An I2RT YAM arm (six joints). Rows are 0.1 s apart.
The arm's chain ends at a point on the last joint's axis. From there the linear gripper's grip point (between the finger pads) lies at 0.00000 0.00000 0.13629 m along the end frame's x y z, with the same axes.
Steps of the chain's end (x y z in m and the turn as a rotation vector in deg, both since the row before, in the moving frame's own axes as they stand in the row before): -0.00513, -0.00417, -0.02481, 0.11, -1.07, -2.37; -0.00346, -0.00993, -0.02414, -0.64, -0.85, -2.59; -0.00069, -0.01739, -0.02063, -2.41, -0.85, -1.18; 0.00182, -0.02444, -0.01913, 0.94, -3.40, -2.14; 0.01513, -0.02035, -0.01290, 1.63, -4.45, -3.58
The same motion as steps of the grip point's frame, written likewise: -0.00768, -0.00438, -0.02483, 0.11, -1.07, -2.37; -0.00545, -0.00836, -0.02416, -0.64, -0.85, -2.59; -0.00265, -0.01164, -0.02077, -2.41, -0.85, -1.18; -0.00630, -0.02652, -0.01939, 0.94, -3.40, -2.14; 0.00444, -0.02389, -0.01337, 1.63, -4.45, -3.58
